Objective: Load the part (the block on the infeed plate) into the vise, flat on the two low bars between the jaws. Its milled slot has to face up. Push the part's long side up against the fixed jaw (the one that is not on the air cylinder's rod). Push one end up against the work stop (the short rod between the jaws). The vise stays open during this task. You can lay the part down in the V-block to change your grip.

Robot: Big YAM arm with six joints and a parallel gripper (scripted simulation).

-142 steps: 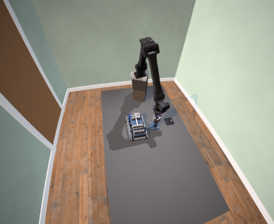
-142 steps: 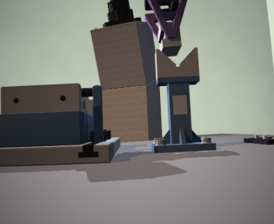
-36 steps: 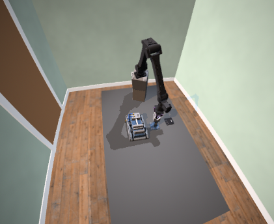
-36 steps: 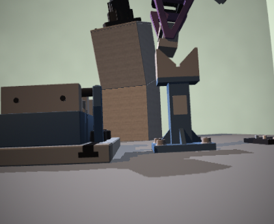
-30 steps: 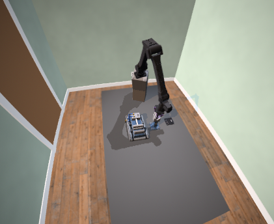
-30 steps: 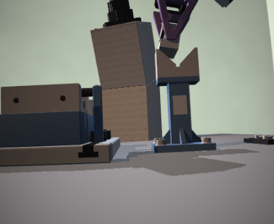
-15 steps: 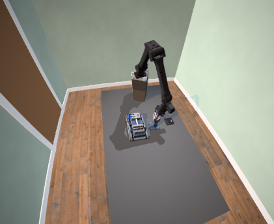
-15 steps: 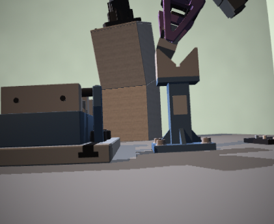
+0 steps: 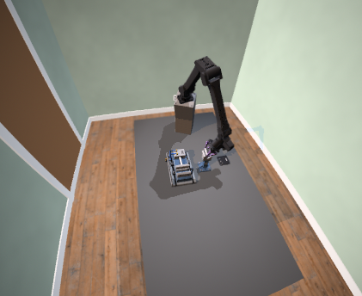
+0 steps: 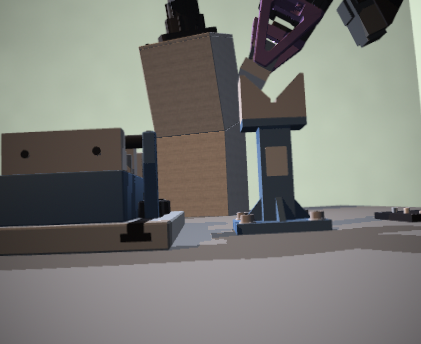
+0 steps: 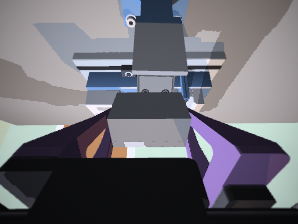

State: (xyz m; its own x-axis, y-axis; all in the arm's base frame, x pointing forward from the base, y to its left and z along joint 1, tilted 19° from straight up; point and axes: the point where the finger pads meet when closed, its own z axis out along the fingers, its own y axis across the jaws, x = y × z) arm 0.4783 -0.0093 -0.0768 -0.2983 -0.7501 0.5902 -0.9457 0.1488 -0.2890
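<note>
Now: the part 1 cm to the right of my hand. The rest, counted from my hand: dark work stop rod: 4 cm ahead, 15 cm to the right, 9 cm below; moving jaw: 19 cm to the right, 10 cm below; air cylinder rod: 6 cm behind, 18 cm to the right, 10 cm below.
</note>
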